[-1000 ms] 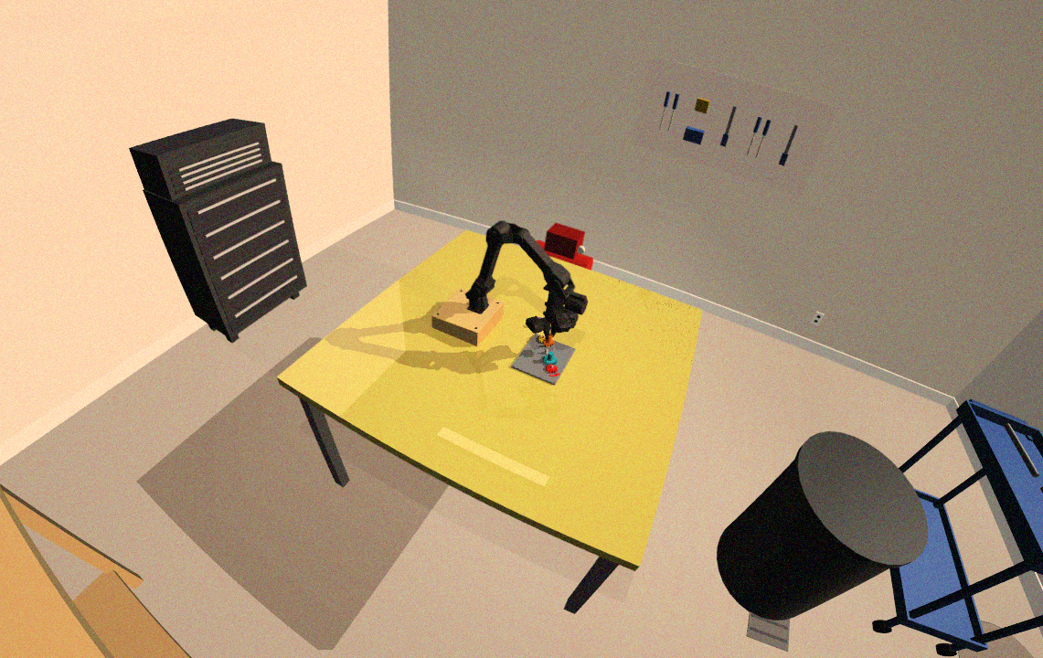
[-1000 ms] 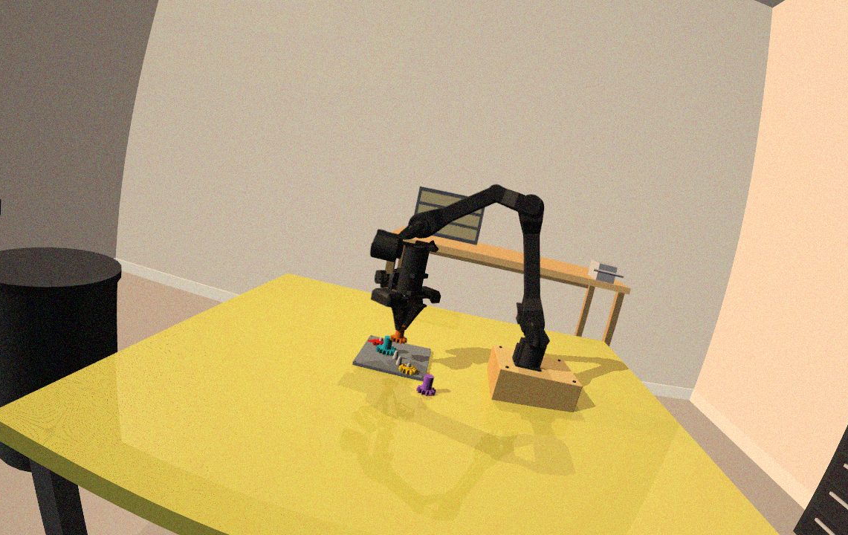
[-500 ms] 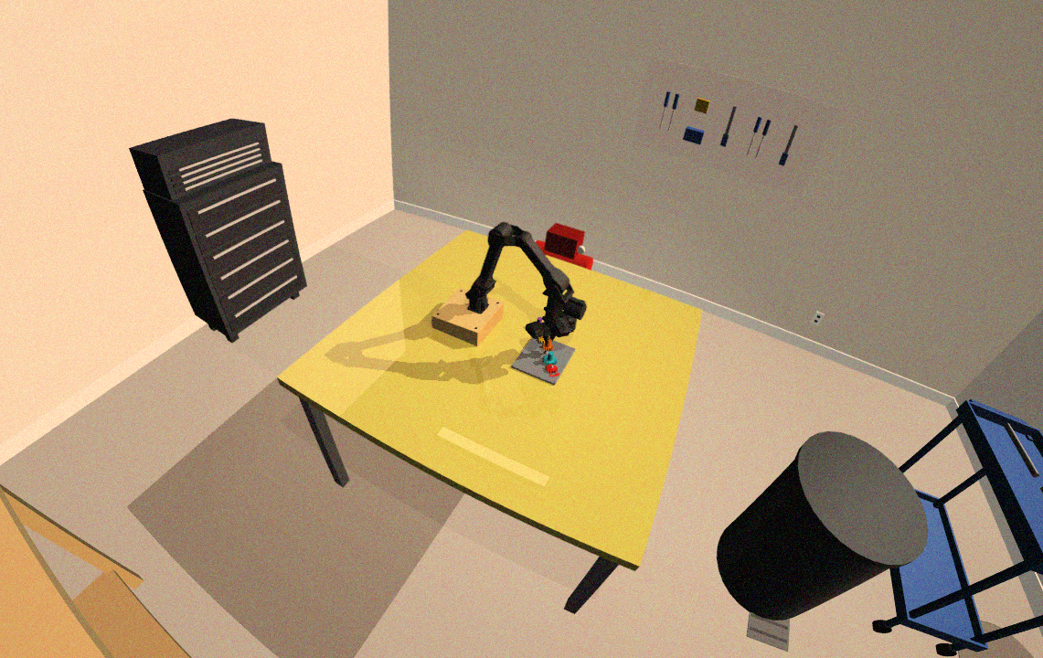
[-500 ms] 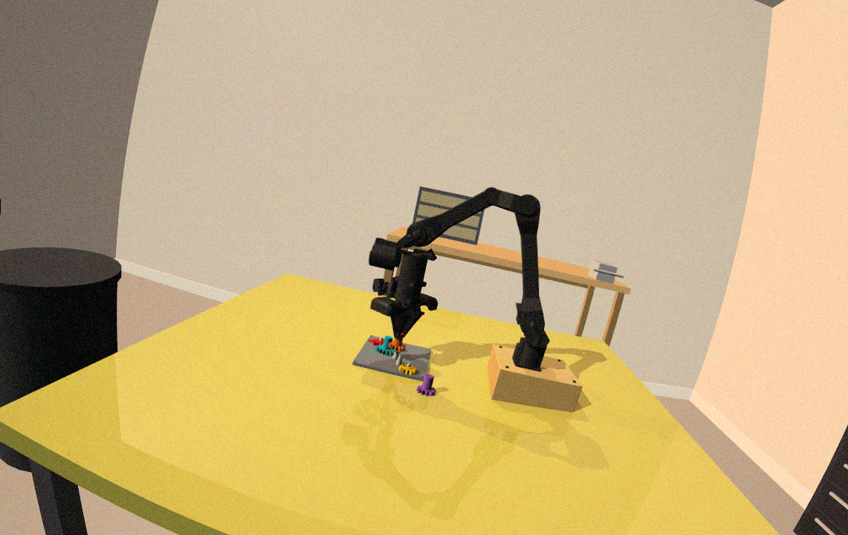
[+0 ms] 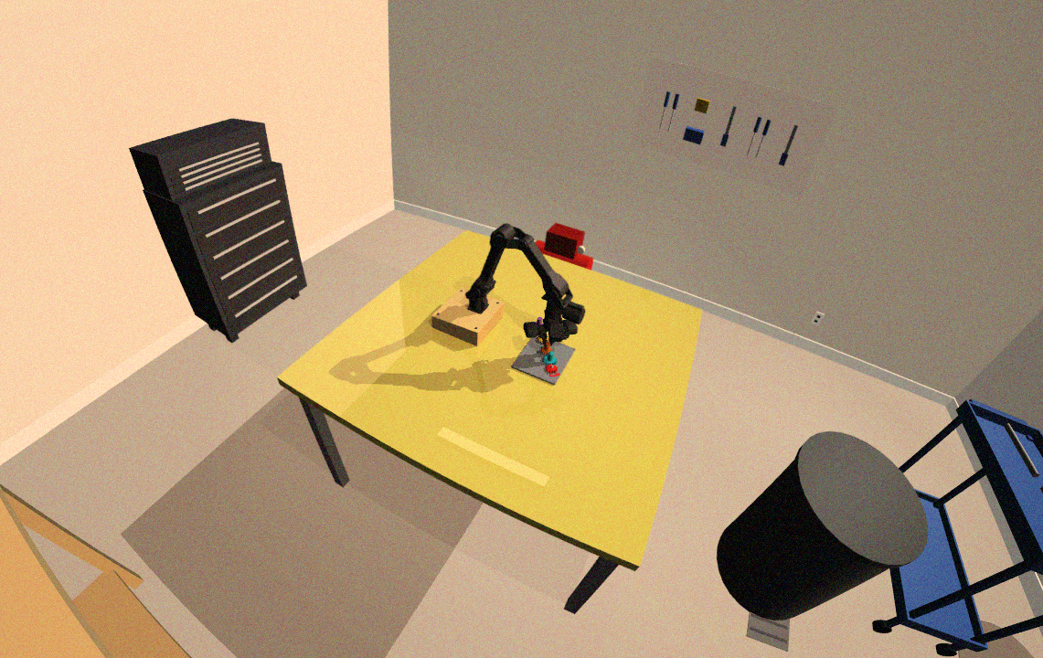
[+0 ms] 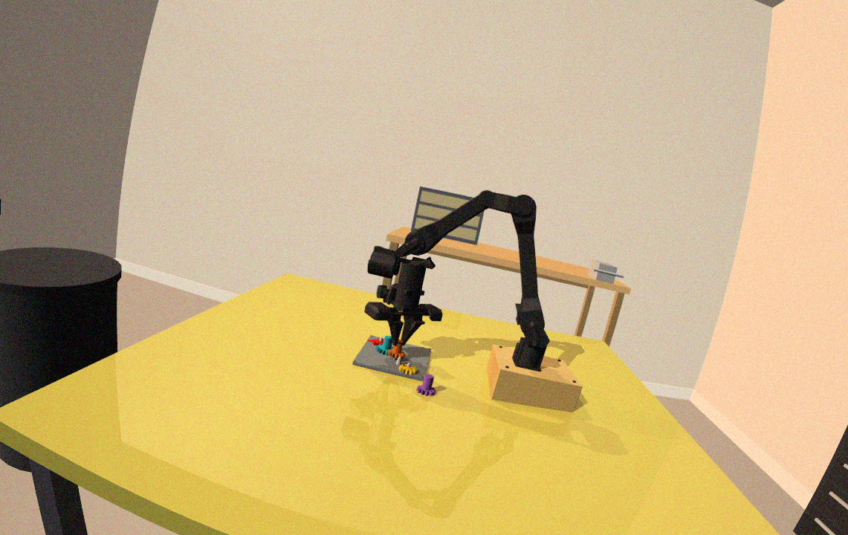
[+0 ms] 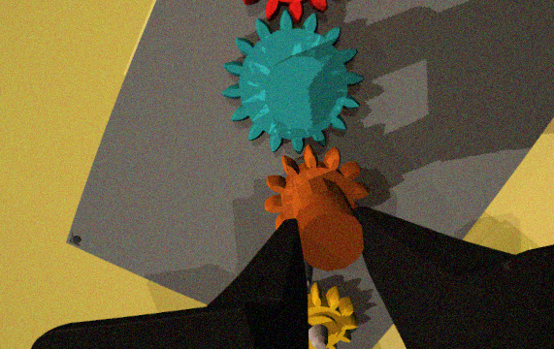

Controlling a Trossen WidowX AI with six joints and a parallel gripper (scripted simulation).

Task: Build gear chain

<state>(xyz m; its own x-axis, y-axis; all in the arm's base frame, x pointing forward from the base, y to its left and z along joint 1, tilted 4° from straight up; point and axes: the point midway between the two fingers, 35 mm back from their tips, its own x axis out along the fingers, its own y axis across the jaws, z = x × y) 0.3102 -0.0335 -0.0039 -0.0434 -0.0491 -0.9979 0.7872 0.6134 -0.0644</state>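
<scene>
The orange gear lies 1 cm below my gripper tip. From my gripper tip the other things lie so: teal gear (3 cm to the right, 3 cm ahead, 2 cm below); then grey board (4 cm below, 2 cm to the right); then yellow gear (6 cm to the left, 4 cm behind, 3 cm below).
</scene>
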